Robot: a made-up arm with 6 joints. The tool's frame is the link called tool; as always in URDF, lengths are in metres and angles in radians. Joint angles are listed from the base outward. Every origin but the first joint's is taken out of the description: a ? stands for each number. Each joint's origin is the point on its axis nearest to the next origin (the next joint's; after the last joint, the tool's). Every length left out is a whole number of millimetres.
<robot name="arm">
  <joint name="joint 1" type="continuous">
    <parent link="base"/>
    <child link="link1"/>
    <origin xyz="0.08 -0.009 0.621" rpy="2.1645 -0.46 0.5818"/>
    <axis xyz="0 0 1"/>
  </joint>
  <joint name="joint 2" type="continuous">
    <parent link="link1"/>
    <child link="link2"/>
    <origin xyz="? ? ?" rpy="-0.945 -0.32 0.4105"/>
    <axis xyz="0 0 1"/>
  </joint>
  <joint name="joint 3" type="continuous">
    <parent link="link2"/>
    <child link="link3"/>
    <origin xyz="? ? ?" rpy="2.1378 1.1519 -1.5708"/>
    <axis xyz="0 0 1"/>
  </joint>
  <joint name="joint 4" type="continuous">
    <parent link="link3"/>
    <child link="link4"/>
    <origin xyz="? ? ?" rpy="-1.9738 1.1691 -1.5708"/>
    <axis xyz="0 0 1"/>
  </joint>
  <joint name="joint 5" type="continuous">
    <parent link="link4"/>
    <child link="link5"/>
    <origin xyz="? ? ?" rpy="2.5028 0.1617 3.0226"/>
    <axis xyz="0 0 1"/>
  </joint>
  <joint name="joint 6" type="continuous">
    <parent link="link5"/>
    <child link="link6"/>
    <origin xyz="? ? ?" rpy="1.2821 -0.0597 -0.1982"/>
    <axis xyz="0 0 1"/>
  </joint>
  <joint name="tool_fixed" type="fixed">
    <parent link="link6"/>
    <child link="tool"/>
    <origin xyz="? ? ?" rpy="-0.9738 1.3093 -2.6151"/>
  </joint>
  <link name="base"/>
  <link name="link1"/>
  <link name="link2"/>
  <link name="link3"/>
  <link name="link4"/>
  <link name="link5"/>
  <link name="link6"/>
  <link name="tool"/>
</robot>
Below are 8 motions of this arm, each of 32 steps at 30 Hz.
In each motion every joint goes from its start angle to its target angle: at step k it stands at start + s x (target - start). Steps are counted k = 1, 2, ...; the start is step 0. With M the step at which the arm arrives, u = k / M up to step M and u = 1 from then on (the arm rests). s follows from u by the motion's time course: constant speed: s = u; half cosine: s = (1 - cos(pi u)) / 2; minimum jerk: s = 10 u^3 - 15 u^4 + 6 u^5.
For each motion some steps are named. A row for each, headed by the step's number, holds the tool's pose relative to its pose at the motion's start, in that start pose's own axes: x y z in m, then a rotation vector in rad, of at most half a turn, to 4 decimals.
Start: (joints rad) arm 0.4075 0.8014 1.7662 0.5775 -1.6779 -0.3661
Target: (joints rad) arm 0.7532 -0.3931 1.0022 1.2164 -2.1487 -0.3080
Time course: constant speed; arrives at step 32
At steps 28, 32:
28: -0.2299 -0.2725 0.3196 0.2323 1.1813 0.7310
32: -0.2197 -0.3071 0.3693 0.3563 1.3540 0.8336

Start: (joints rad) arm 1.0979 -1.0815 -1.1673 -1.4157 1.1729 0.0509
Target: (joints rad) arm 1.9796 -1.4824 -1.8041 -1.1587 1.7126 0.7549
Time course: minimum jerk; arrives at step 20
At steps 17, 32:
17: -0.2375 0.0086 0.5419 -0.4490 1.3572 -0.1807
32: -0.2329 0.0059 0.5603 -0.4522 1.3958 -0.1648

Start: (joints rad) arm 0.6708 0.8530 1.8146 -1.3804 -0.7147 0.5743
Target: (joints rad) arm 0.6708 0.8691 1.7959 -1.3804 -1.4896 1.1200
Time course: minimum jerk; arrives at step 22
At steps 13, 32:
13: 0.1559 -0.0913 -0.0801 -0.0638 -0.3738 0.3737
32: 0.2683 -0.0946 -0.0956 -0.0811 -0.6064 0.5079

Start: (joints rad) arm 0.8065 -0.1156 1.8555 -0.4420 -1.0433 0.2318
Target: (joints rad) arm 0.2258 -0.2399 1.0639 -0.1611 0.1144 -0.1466
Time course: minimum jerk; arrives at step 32
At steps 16, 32:
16: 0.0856 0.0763 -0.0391 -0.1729 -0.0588 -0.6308
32: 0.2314 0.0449 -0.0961 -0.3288 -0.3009 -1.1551

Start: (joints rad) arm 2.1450 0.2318 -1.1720 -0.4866 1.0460 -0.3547
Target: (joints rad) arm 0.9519 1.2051 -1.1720 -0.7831 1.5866 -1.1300
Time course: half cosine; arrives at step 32
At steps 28, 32:
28: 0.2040 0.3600 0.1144 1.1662 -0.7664 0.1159
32: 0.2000 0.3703 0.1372 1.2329 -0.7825 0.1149

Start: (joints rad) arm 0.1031 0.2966 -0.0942 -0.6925 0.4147 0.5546
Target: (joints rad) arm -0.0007 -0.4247 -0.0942 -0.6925 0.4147 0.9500
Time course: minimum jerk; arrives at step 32
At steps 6, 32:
6: 0.0110 -0.0062 -0.0115 -0.0013 -0.0358 0.0154
32: 0.3185 -0.0626 -0.1378 -0.0221 -0.7700 0.2071

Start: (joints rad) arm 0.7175 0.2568 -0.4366 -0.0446 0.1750 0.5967
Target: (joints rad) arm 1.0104 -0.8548 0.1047 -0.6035 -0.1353 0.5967
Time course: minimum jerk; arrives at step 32
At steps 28, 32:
28: 0.1584 -0.1783 -0.1205 0.1144 -0.4611 0.9197
32: 0.1655 -0.1787 -0.1227 0.1121 -0.4755 0.9312

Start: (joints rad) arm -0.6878 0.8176 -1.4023 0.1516 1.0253 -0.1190
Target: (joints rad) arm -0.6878 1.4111 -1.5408 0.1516 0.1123 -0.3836
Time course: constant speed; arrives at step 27
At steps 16, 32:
16: 0.0402 0.0024 -0.0747 0.2615 -0.1954 0.4531
32: 0.0767 -0.0451 -0.1247 0.3147 -0.2658 0.8194

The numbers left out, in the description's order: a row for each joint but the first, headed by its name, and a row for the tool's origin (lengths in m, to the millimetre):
joint 2: 0.041 0.043 0
joint 3: -0.078 0.036 0
joint 4: -0.034 -0.072 0
joint 5: -0.057 0.063 0
joint 6: -0.07 -0.165 0
tool: 0.162 0.391 0

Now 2 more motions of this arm.
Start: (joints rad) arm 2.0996 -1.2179 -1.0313 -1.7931 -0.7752 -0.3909
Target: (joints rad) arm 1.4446 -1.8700 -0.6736 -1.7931 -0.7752 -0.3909
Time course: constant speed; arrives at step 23
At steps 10, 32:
10: -0.0661 -0.2159 0.1247 -0.1302 0.3067 0.4988
32: 0.0505 -0.4421 0.2929 -0.1968 0.6834 1.1553

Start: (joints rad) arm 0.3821 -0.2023 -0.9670 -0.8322 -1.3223 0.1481
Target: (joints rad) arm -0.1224 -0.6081 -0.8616 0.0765 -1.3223 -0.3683
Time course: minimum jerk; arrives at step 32
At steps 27, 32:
27: -0.1655 -0.0056 0.2417 1.3022 0.0680 1.2161
32: -0.1707 -0.0151 0.2510 1.3458 0.0783 1.2508

